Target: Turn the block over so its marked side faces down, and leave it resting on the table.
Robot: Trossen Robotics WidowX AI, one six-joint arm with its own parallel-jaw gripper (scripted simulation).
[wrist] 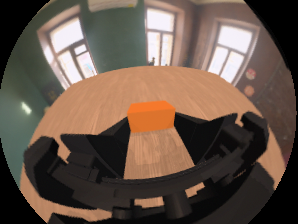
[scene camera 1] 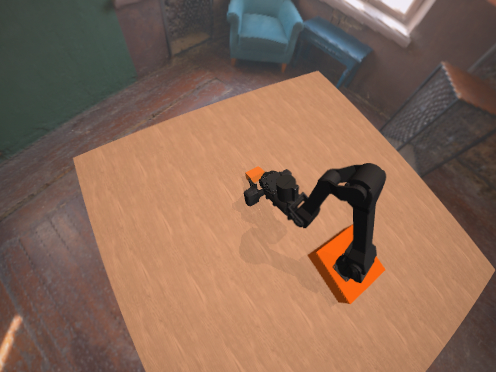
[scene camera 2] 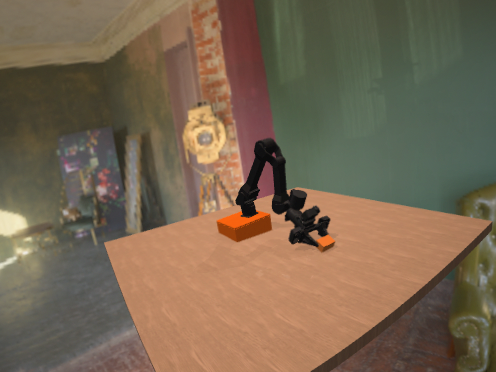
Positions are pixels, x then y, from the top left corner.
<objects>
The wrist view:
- my gripper: 150, 116
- orange block: 153, 115, held by my gripper
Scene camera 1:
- my gripper: 255, 175
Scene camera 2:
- my gripper: 324, 243
</objects>
